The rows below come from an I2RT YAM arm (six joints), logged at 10 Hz.
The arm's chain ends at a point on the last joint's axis. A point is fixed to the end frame.
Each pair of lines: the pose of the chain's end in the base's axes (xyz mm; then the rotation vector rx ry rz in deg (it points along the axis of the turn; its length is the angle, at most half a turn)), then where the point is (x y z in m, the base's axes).
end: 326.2 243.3 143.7 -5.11 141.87 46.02
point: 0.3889 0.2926 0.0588
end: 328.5 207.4 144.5 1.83 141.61 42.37
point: 0.3953 0.2486 0.0584
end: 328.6 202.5 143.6 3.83 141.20 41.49
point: 0.3968 0.2416 0.0576
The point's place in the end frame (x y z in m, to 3 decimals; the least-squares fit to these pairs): -0.006 -0.018 0.115
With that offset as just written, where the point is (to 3 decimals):
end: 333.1 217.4 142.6 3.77 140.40 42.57
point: 0.402 0.258 0.058
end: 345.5 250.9 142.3 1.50 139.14 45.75
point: 0.414 0.297 0.060
